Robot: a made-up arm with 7 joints. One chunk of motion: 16 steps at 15 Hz.
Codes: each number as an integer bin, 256 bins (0 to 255) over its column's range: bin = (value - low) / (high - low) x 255, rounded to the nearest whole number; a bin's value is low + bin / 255 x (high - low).
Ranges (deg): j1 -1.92..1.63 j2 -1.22..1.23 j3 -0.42..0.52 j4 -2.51..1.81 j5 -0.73..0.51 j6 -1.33..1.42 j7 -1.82..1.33
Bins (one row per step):
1: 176 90 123 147 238 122 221
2: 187 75 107 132 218 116 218
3: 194 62 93 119 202 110 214
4: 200 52 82 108 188 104 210
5: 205 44 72 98 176 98 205
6: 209 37 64 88 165 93 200
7: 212 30 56 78 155 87 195
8: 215 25 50 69 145 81 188
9: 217 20 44 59 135 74 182
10: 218 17 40 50 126 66 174
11: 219 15 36 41 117 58 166
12: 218 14 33 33 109 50 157
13: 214 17 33 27 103 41 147
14: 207 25 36 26 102 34 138
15: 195 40 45 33 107 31 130
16: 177 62 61 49 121 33 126
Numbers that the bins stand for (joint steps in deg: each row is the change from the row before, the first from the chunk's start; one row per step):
1: 0.530 -0.355 0.033 -0.020 0.427 -0.014 0.910
2: 0.683 -0.499 -0.026 -0.274 0.330 -0.079 0.873
3: 0.781 -0.624 -0.077 -0.494 0.252 -0.144 0.824
4: 0.864 -0.720 -0.118 -0.680 0.184 -0.208 0.774
5: 0.934 -0.797 -0.155 -0.850 0.126 -0.273 0.712
6: 0.990 -0.865 -0.184 -1.019 0.072 -0.327 0.651
7: 1.031 -0.932 -0.214 -1.189 0.024 -0.392 0.589
8: 1.073 -0.980 -0.236 -1.341 -0.025 -0.456 0.502
9: 1.101 -1.028 -0.258 -1.510 -0.074 -0.532 0.428
10: 1.115 -1.057 -0.273 -1.663 -0.117 -0.618 0.329
11: 1.129 -1.076 -0.287 -1.815 -0.161 -0.705 0.231
12: 1.115 -1.085 -0.298 -1.951 -0.200 -0.791 0.119
13: 1.059 -1.057 -0.298 -2.053 -0.229 -0.888 -0.004
14: 0.962 -0.980 -0.287 -2.070 -0.234 -0.963 -0.115
15: 0.795 -0.836 -0.254 -1.951 -0.210 -0.996 -0.214
16: 0.544 -0.624 -0.195 -1.680 -0.142 -0.974 -0.264

